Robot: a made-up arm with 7 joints.
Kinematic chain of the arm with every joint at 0, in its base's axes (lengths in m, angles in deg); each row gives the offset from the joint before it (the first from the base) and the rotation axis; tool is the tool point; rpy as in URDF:
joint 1: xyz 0 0 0.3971 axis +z
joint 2: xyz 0 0 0 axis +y
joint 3: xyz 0 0 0.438 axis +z
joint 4: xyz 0.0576 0 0 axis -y
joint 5: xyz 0.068 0 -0.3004 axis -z
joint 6: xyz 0 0 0 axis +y
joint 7: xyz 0.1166 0 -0.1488 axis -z
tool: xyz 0 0 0 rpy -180 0 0
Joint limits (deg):
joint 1: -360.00..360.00
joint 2: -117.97..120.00
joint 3: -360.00..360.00
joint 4: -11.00..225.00
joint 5: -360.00..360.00
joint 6: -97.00..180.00
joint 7: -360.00..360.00
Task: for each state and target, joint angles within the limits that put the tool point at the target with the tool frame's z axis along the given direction. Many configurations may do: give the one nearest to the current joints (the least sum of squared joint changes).
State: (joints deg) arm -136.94 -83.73 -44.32 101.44 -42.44 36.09 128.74
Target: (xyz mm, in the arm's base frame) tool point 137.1 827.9 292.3 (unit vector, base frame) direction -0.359 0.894 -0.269
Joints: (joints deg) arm -129.86 -109.86 -80.61 119.47 -101.82 13.90 128.74
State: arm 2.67 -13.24 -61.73 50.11 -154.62 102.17 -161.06
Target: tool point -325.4 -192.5 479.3 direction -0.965 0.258 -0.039
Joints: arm -34.73 -21.90 -82.52 23.58 -109.50 101.57 -161.06
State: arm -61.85 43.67 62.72 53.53 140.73 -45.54 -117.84
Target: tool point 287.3 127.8 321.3 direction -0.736 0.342 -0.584
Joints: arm -21.33 71.71 71.94 58.23 159.86 -51.56 -117.84
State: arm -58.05 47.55 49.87 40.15 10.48 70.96 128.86
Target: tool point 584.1 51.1 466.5 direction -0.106 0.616 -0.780
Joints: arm -45.89 37.37 60.51 66.49 9.34 46.95 128.86
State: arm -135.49 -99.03 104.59 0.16 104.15 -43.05 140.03
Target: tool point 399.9 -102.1 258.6 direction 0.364 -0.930 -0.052
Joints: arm -140.88 -88.84 137.77 21.22 52.48 -58.11 140.03
